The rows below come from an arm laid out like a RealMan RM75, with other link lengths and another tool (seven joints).
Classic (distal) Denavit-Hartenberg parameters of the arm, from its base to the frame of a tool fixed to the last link. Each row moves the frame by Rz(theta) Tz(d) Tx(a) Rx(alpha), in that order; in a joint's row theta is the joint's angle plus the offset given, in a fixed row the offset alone. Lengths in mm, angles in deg.
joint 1: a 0; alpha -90; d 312.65; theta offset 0
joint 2: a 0; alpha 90; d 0; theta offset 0
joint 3: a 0; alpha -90; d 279.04; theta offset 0
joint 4: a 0; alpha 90; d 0; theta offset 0
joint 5: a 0; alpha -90; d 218.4; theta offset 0
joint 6: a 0; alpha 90; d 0; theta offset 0
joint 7: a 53.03; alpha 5.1; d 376.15; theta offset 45
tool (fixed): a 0; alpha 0; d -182.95; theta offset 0
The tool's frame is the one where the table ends.
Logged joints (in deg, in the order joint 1, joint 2, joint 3, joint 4, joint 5, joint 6, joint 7), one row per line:
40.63, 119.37, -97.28, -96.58, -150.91, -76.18, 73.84
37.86, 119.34, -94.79, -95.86, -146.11, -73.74, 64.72
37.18, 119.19, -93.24, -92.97, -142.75, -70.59, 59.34
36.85, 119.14, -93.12, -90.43, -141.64, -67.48, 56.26
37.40, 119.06, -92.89, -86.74, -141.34, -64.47, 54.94
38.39, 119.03, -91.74, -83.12, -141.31, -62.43, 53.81
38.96, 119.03, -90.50, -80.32, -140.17, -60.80, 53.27
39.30, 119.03, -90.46, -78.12, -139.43, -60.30, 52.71
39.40, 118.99, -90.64, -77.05, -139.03, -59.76, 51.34
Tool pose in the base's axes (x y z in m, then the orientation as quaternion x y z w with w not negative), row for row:
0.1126, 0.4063, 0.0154, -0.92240, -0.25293, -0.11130, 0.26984
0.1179, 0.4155, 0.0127, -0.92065, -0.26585, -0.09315, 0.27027
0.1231, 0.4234, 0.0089, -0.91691, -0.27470, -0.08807, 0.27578
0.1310, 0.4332, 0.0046, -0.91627, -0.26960, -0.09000, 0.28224
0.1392, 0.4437, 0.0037, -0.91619, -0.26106, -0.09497, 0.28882
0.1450, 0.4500, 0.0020, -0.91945, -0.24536, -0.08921, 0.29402
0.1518, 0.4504, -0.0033, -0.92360, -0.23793, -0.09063, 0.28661
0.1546, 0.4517, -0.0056, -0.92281, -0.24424, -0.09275, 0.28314
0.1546, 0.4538, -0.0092, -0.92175, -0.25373, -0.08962, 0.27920
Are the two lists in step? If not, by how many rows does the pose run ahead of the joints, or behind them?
The pose runs 1 row ahead of the joints: the pose in row i belongs to the joints in row i + 1.
